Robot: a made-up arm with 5 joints. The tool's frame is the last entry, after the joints. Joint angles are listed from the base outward. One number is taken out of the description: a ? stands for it. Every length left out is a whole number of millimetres.
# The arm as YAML. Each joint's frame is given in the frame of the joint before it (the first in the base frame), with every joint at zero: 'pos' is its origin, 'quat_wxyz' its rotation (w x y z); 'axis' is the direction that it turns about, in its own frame. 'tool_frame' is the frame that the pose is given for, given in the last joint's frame.
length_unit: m
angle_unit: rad
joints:
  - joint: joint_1
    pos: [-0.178, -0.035, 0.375]
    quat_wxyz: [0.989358, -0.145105, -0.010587, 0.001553]
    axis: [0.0, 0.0, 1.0]
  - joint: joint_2
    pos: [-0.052, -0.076, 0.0]
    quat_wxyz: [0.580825, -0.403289, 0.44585, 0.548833]
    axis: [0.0, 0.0, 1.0]
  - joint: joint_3
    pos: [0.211, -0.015, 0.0]
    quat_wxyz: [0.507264, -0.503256, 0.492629, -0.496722]
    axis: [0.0, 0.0, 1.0]
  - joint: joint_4
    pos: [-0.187, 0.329, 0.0]
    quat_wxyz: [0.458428, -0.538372, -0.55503, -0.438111]
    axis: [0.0, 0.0, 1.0]
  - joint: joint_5
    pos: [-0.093, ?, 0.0]
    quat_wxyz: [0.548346, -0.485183, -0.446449, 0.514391]
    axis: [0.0, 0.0, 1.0]
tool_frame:
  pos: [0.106, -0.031, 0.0]
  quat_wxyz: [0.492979, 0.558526, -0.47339, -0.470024]
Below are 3 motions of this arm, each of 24 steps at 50 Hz.
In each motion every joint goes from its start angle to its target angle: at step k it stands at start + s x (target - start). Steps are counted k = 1, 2, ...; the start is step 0. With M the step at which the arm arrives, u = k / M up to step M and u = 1 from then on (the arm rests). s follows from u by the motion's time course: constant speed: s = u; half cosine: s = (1 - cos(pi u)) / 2; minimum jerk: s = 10 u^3 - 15 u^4 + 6 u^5.
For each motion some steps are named. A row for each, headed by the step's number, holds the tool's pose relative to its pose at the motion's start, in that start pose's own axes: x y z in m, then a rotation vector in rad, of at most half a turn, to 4 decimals.
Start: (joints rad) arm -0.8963 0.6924 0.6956 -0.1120 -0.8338
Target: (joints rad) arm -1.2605 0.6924 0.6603 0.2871 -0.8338
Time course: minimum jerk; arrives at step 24
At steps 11, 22, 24:
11: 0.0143 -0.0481 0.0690 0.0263 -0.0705 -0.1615
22: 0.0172 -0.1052 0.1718 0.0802 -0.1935 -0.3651
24: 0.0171 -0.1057 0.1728 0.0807 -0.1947 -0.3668

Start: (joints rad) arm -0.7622 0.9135 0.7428 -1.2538 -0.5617
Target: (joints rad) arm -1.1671 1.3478 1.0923 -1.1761 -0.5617
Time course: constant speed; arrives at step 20
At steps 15, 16, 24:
15: 0.0288 -0.1862 0.1459 -0.4305 -0.1923 -0.1004
16: 0.0300 -0.1943 0.1583 -0.4575 -0.2064 -0.1029
24: 0.0346 -0.2208 0.2096 -0.5622 -0.2641 -0.1078

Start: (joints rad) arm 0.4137 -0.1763 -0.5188 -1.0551 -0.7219
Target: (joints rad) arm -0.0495 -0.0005 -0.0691 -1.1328 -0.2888
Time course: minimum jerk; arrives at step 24
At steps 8, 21, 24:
8: 0.0020 -0.0704 0.0500 -0.1309 -0.0153 -0.1075
21: -0.1003 -0.2624 0.2728 -0.5147 -0.0585 -0.6241
24: -0.1040 -0.2648 0.2776 -0.5207 -0.0594 -0.6365

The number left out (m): -0.063
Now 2 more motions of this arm.
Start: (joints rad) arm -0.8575 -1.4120 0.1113 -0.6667 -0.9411
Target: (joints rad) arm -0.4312 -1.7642 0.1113 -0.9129 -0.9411
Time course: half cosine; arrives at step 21
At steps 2, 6, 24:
2: -0.0042 -0.0031 -0.0023 -0.0067 0.0064 -0.0031
6: -0.0368 -0.0266 -0.0171 -0.0571 0.0538 -0.0266
24: -0.2084 -0.1369 -0.0385 -0.3199 0.2780 -0.1405

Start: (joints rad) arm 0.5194 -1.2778 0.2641 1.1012 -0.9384
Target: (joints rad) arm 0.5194 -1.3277 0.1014 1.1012 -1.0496
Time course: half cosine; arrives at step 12
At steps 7, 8, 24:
7: 0.0175 -0.0496 -0.0224 -0.0340 -0.0306 -0.0874
8: 0.0202 -0.0594 -0.0267 -0.0411 -0.0361 -0.1038
24: 0.0251 -0.0799 -0.0356 -0.0563 -0.0472 -0.1374

